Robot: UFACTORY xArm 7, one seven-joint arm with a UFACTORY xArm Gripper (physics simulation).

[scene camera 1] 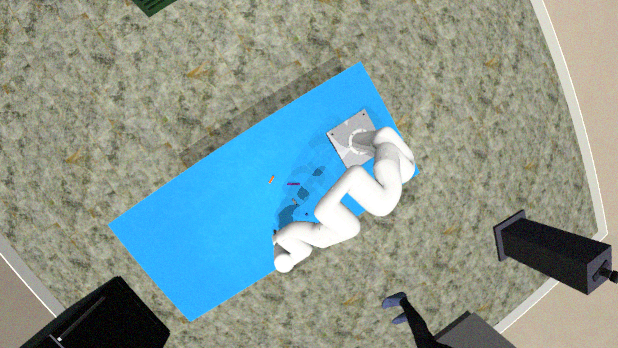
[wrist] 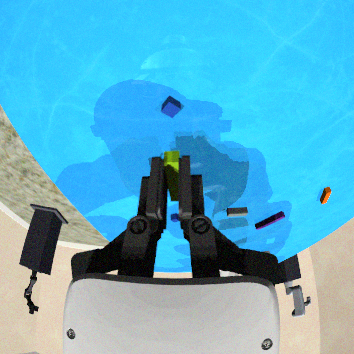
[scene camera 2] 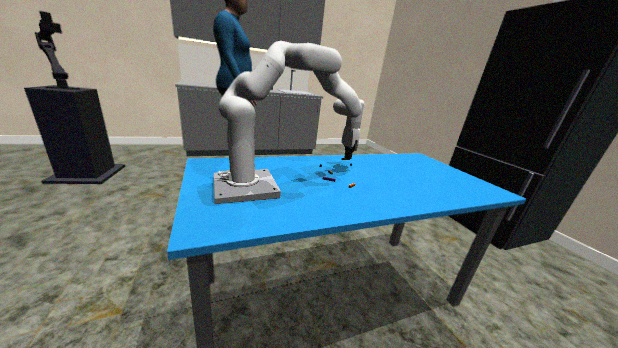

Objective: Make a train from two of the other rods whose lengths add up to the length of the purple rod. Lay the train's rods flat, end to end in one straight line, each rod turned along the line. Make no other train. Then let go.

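Places are measured from the arm's base along level axes (x ahead, y left, z up), in millimetres.
Where they show: gripper, fingertip midpoint: (wrist: 172,168) (scene camera 2: 347,158); arm's base at its link origin: (scene camera 1: 359,141) (scene camera 2: 242,180).
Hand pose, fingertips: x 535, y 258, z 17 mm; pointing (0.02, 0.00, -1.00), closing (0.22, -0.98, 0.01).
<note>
Each offset is from my fingertips to the top centre of the thing. Level surfaces: height alone.
My gripper (scene camera 1: 274,232) (scene camera 2: 347,158) (wrist: 172,168) is shut on a yellow-green rod {dz +4, dx -13, dy -3 mm} (wrist: 171,170), held above the table. The purple rod {dz -30, dx -155, dy -193 mm} (scene camera 1: 293,184) (scene camera 2: 329,179) (wrist: 270,220) lies flat, at the lower right in the wrist view. A short grey-brown rod {dz -30, dx -124, dy -111 mm} (scene camera 1: 294,202) (scene camera 2: 330,172) (wrist: 237,211) lies near it, apart. An orange rod {dz -30, dx -66, dy -256 mm} (scene camera 1: 271,179) (scene camera 2: 352,185) (wrist: 325,195) lies farther right in the wrist view. A small blue block {dz -30, dx +27, dy +6 mm} (scene camera 2: 351,164) (wrist: 171,107) is ahead of the fingertips. Another small blue block {dz -30, dx -153, dy -23 mm} (scene camera 1: 306,214) (scene camera 2: 320,165) (wrist: 175,217) shows partly between the fingers in the wrist view.
The blue table {dz -40 mm} (scene camera 1: 150,225) (scene camera 2: 400,200) (wrist: 285,75) carries the rods and the arm's base plate (scene camera 1: 340,131) (scene camera 2: 246,192). The arm's shadow falls around the rods. A person (scene camera 2: 232,45) stands behind the table. A black fridge (scene camera 2: 520,100) stands at the right in scene camera 2.
</note>
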